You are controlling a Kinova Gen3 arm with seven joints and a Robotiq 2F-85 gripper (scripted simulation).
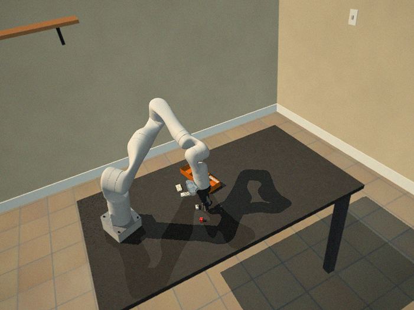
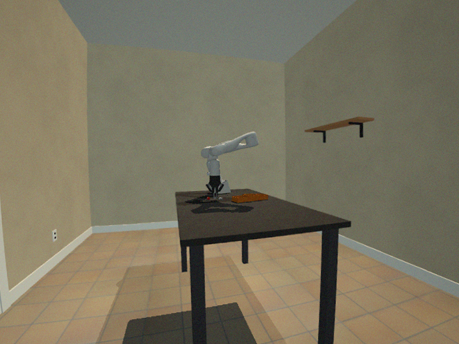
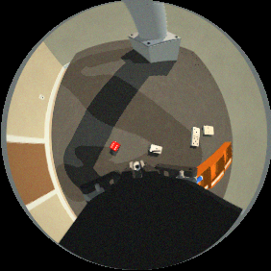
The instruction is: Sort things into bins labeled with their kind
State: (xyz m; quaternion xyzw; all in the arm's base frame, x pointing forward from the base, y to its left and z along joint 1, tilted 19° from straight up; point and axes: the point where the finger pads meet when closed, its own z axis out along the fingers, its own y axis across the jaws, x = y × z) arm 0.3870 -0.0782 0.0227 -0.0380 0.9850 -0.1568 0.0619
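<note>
The red die lies 4 cm to the right of my hand, 4 cm behind it and 3 cm below it. Also, from my hand: blue cylinder: 16 cm to the left, 8 cm ahead, 2 cm below; then grey nut: 2 cm below.
</note>
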